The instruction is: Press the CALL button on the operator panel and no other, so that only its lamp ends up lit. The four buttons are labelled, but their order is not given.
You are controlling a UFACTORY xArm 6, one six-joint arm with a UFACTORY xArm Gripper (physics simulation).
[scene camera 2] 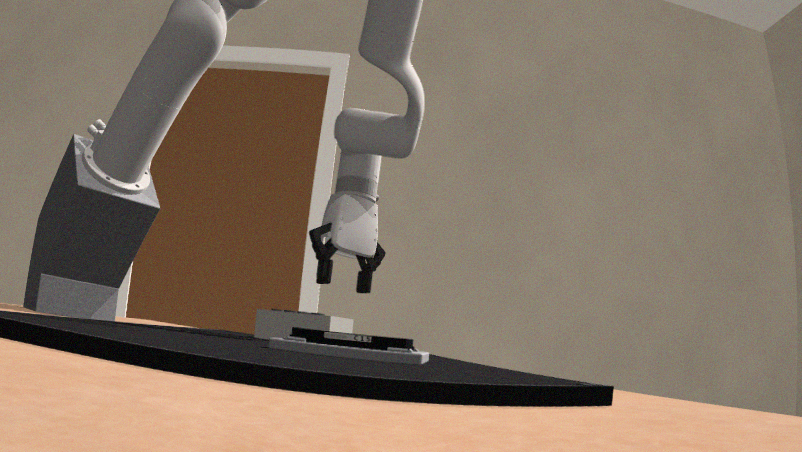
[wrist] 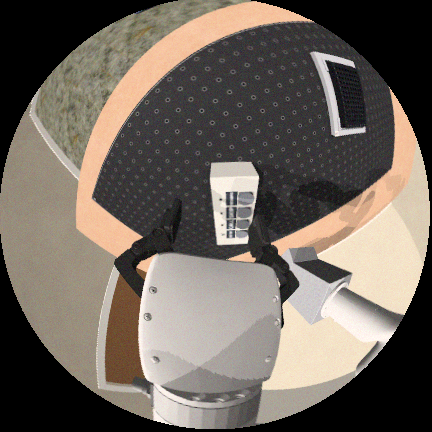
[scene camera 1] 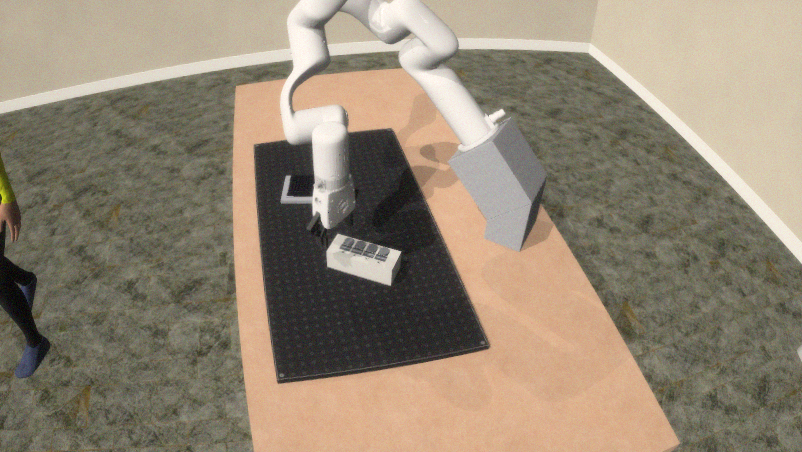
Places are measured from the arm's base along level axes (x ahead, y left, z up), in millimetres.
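Pixels of known places: gripper, fingertip midpoint: [scene camera 2: 343, 288] [wrist: 217, 214] [scene camera 1: 334, 234]; arm's base, origin of the base link: [scene camera 2: 115, 169] [wrist: 334, 299] [scene camera 1: 479, 138].
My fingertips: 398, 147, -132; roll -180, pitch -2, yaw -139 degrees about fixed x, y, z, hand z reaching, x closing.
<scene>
Ahead of a thing's pixels: the offset from my fingertips to its middle, as dx, dy, dz. Level surfaces: height alone.
The operator panel {-66, +14, -77} [scene camera 1: 362, 271] [scene camera 2: 286, 323] [wrist: 234, 170] is a white box on the black perforated mat {dz -105} [scene camera 1: 365, 331] [wrist: 210, 105]. On its top is a row of four round grey buttons, each with a dark label and a small dark dot beside it. No lamp looks lit. The labels are too small and blurred to read with certainty. My gripper [scene camera 1: 336, 231] [scene camera 2: 343, 285] [wrist: 217, 214] is open and empty, above the mat near the panel and higher than its top. In the wrist view its right finger overlaps the panel's edge by the lower buttons.
A low light-grey frame {+23, -314, -97} [scene camera 1: 287, 198] [scene camera 2: 348, 353] [wrist: 327, 95] with a black grid insert lies on the mat. The grey robot base [scene camera 1: 488, 179] [scene camera 2: 84, 241] [wrist: 310, 292] stands on the wooden table {dz -118} [scene camera 1: 336, 415]. A person [scene camera 1: 19, 291] shows partly at the left edge of scene camera 1.
</scene>
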